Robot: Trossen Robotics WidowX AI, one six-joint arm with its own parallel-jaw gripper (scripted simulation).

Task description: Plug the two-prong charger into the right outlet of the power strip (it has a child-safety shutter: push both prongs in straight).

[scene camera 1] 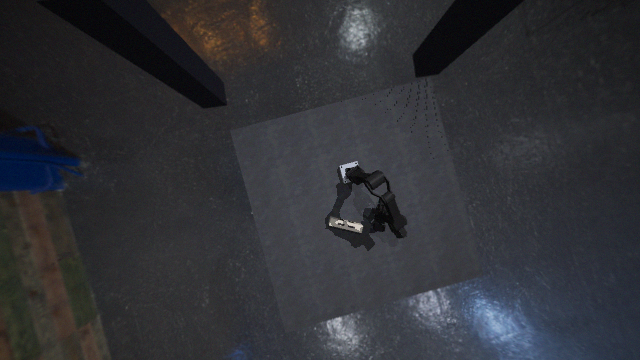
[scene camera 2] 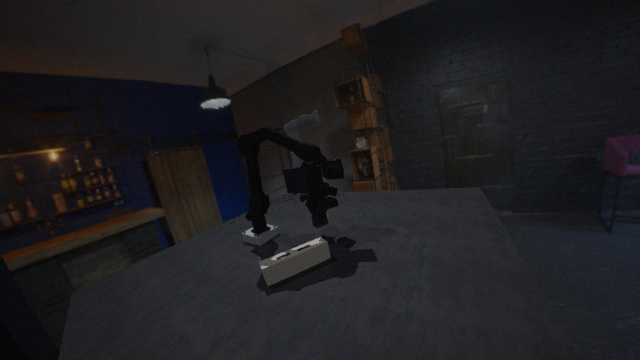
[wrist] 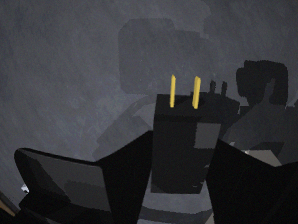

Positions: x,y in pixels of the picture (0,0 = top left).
Labels:
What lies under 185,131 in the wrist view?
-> A charger.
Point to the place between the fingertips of the gripper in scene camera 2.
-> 319,222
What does the gripper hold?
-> A charger.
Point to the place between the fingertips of the gripper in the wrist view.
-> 177,138

